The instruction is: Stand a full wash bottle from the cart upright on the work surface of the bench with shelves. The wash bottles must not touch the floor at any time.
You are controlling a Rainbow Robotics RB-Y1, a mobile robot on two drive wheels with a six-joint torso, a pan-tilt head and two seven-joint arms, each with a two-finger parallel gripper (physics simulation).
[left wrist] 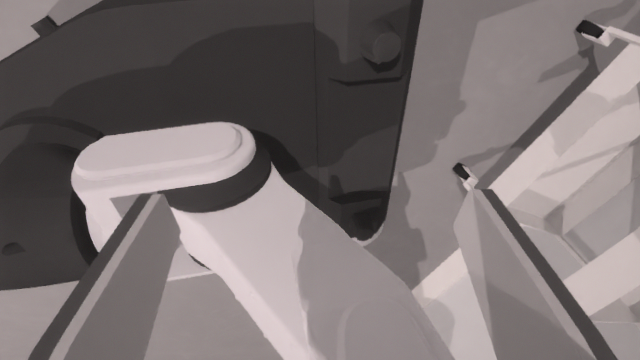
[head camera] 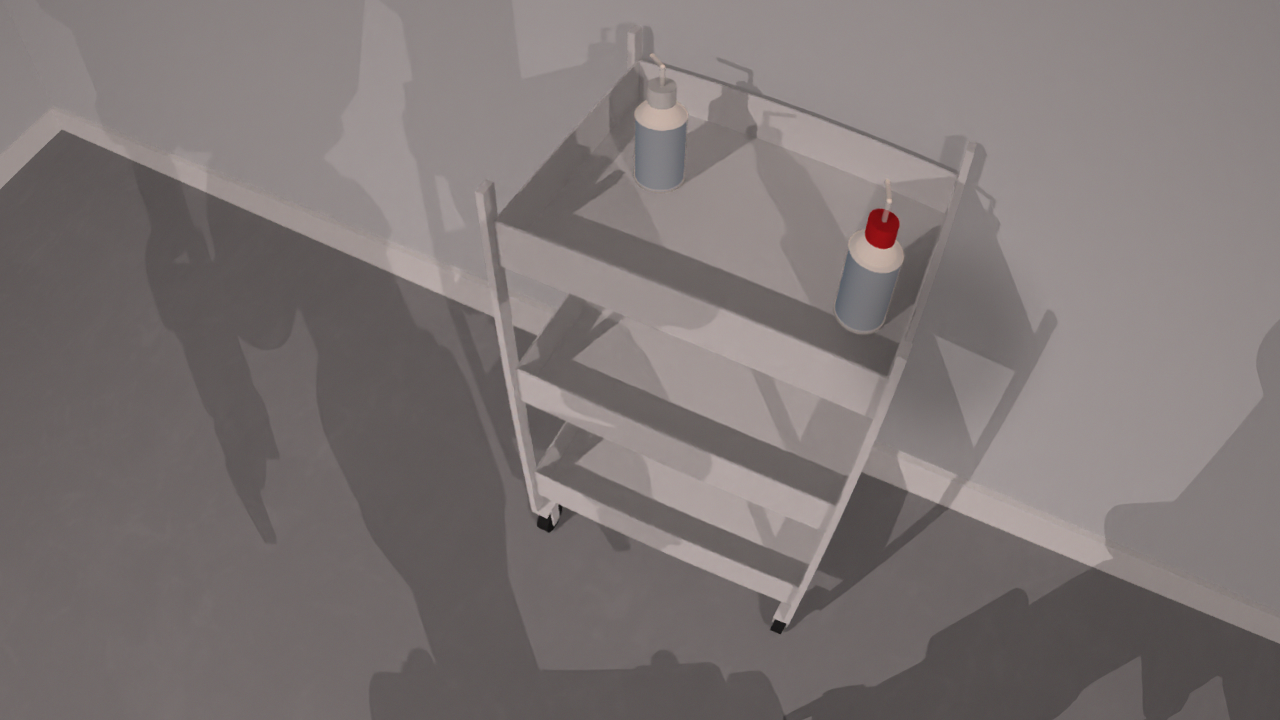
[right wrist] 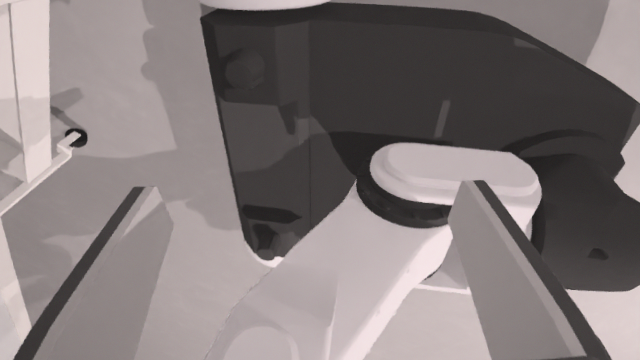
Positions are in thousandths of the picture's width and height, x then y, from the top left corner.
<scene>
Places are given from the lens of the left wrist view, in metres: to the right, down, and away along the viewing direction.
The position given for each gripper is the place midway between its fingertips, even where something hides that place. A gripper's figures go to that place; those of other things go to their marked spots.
left gripper (left wrist: 498, 585): 0.00, 0.01, 0.11
white cart (left wrist: 902, 457): 0.67, -0.04, 0.79
</scene>
